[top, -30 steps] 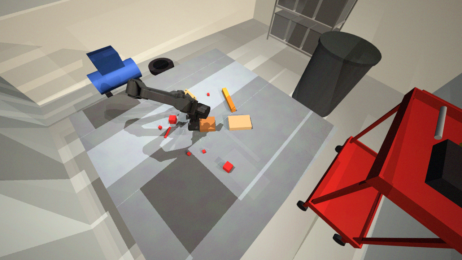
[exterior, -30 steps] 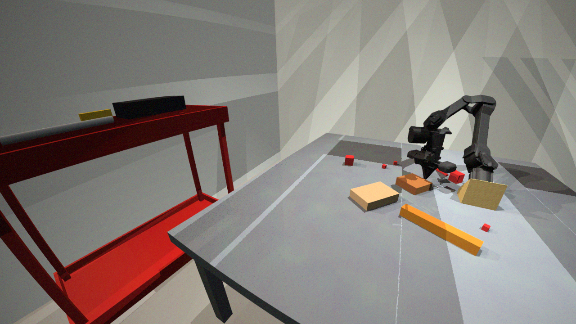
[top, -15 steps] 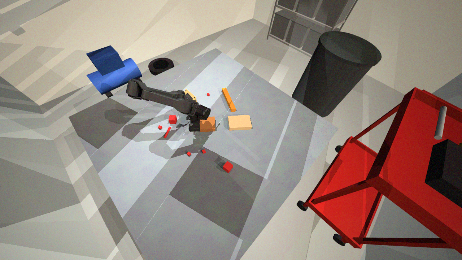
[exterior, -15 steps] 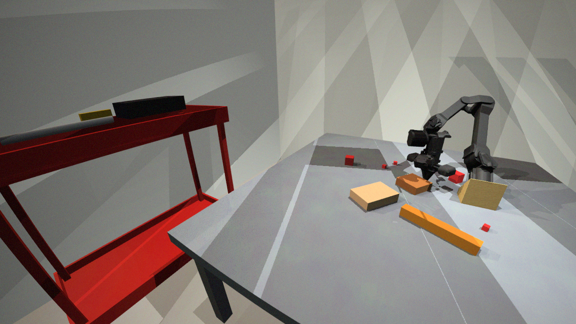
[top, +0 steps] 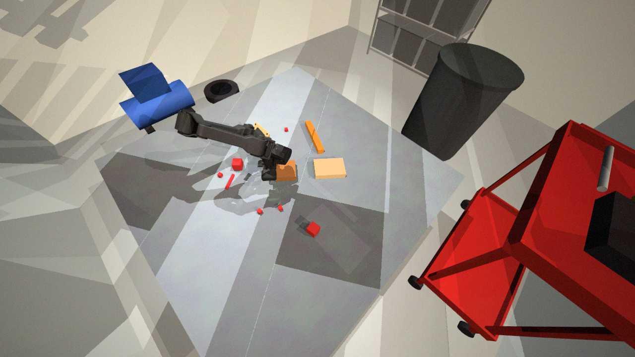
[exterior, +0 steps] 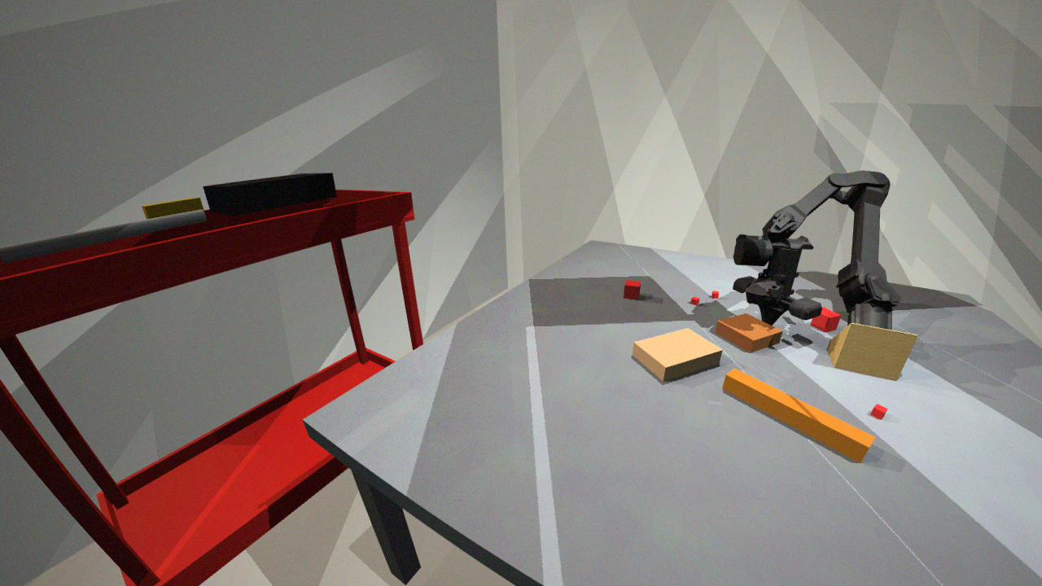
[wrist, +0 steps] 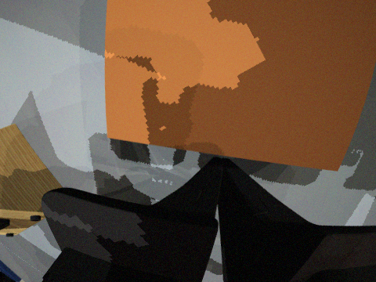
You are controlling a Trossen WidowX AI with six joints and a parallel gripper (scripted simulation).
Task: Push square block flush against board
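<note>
My gripper tip is now 40 mm short of the square block, 60 mm to the right of it and 10 mm below it. The rest, counted from my gripper tip: red stick: 80 mm behind, 170 mm to the right; orange bar: 50 mm behind, 310 mm to the left, 10 mm above; board: 160 mm ahead, 230 mm to the left, 10 mm above.
</note>
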